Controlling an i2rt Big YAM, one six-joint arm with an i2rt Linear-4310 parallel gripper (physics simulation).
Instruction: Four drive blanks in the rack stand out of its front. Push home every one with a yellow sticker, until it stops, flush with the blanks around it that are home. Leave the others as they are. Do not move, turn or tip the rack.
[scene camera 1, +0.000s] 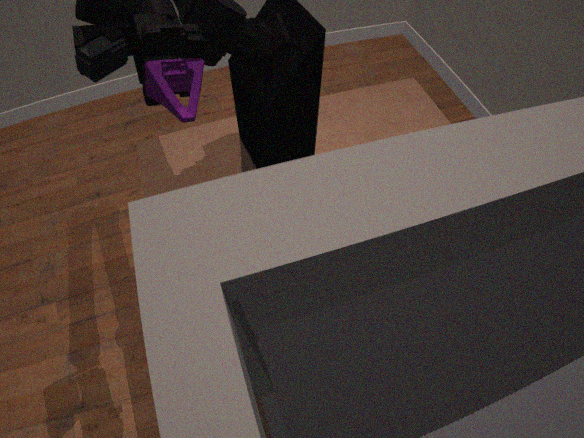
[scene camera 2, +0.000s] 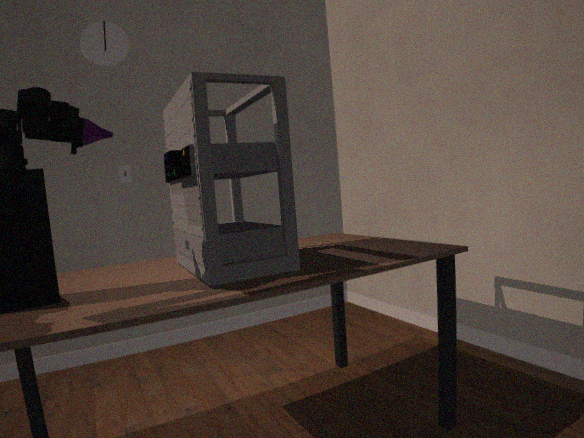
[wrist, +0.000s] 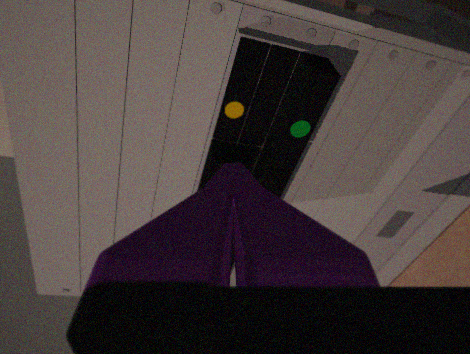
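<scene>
The grey rack (scene camera 1: 182, 240) (scene camera 2: 201, 125) stands upright on the table. Dark drive blanks (scene camera 2: 177, 166) (wrist: 280, 95) stand out of its front at mid height, side by side in the wrist view, with thin lines between them. One at the left edge of this group in the wrist view bears a yellow sticker (scene camera 2: 184, 151) (wrist: 234, 110). One at the right edge bears a green sticker (scene camera 2: 174, 172) (wrist: 300, 129). How far each stands out is hard to tell. My gripper (scene camera 1: 187, 118) (scene camera 2: 111, 134) (wrist: 233, 177) is shut and empty, in front of the rack and apart from it, hiding the blanks' lower part in the wrist view.
Pale blanks (wrist: 102, 125) (wrist: 345, 145) lie on both sides of the dark group. The wooden table (scene camera 2: 425, 247) carries the rack and the arm's black column (scene camera 1: 277, 95) (scene camera 2: 27, 240). A wall with a round clock (scene camera 2: 95, 45) is behind.
</scene>
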